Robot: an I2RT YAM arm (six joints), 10 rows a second.
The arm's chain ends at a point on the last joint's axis. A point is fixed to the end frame.
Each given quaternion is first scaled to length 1.
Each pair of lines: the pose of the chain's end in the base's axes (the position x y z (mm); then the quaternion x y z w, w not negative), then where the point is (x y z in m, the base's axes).
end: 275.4, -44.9, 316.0, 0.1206, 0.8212, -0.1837, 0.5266
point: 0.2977 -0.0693 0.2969
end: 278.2, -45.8, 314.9, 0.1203, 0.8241, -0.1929, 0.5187
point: 0.2999 -0.0707 0.2957
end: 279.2, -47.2, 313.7, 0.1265, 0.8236, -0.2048, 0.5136
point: 0.3001 -0.0729 0.2946
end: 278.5, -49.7, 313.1, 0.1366, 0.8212, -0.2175, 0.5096
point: 0.2985 -0.0762 0.2942
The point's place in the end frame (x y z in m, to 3 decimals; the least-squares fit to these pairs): 0.008 -0.010 0.036
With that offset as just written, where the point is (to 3 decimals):
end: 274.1, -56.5, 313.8, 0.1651, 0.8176, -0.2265, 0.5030
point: 0.293 -0.084 0.295
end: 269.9, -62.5, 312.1, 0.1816, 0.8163, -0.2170, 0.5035
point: 0.288 -0.090 0.292
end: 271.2, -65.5, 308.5, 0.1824, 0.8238, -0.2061, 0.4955
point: 0.289 -0.092 0.288
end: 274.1, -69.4, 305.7, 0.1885, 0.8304, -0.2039, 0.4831
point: 0.291 -0.096 0.284
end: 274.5, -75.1, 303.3, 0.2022, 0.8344, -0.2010, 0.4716
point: 0.291 -0.101 0.281
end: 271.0, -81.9, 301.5, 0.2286, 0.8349, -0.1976, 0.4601
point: 0.286 -0.108 0.278
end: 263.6, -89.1, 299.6, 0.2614, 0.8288, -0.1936, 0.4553
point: 0.277 -0.115 0.275
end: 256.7, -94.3, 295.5, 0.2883, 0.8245, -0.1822, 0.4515
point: 0.270 -0.120 0.270
